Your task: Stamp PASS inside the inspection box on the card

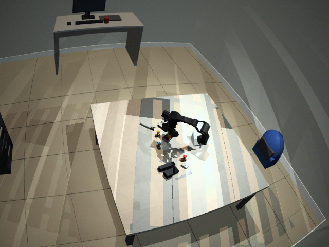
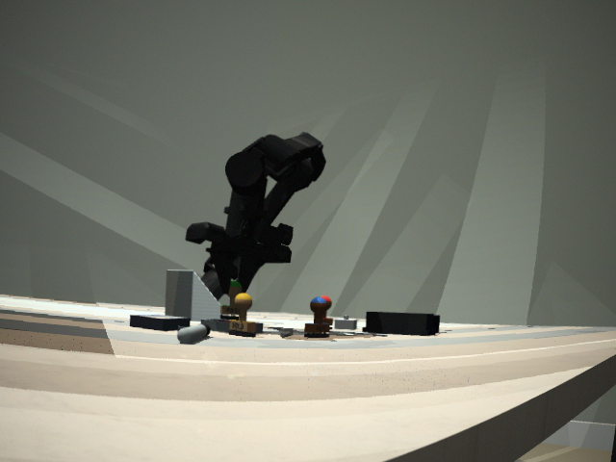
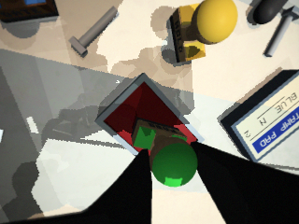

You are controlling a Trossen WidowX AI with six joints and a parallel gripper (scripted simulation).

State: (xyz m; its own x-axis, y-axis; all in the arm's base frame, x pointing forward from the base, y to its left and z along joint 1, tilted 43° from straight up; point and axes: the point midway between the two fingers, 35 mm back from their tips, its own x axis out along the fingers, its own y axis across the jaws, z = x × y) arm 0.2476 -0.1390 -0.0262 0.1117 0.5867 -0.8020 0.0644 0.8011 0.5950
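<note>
Right now the red ink pad is 50 mm below my gripper tip. The rest, counted from my gripper tip: yellow-knobbed stamp 80 mm ahead, 40 mm to the right, 40 mm below; then green-knobbed stamp 20 mm below; then stamp-pad box 20 mm behind, 130 mm to the right, 50 mm below.
</note>
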